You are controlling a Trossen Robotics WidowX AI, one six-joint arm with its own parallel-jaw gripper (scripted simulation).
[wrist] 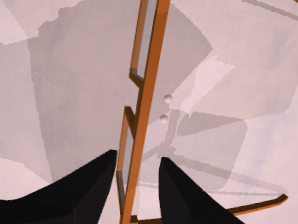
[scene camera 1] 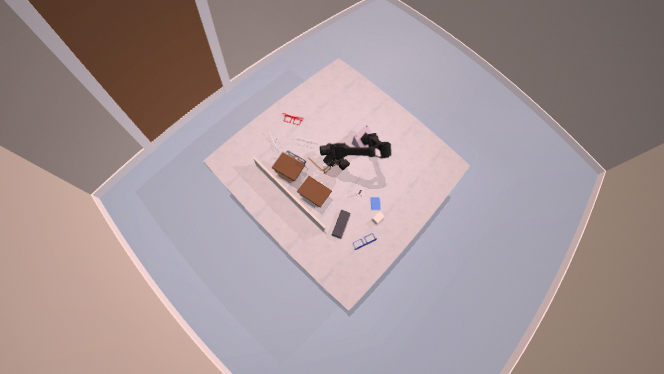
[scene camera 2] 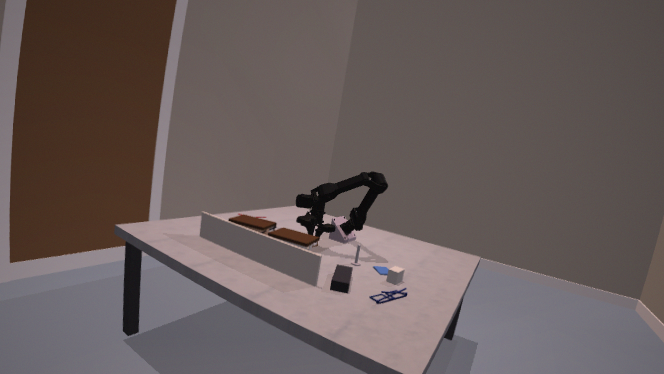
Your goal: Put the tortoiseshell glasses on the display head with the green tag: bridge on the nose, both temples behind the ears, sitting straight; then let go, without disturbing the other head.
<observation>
In view: my gripper point(wrist: 138, 160) and a long white board point(scene camera 2: 295, 262).
</observation>
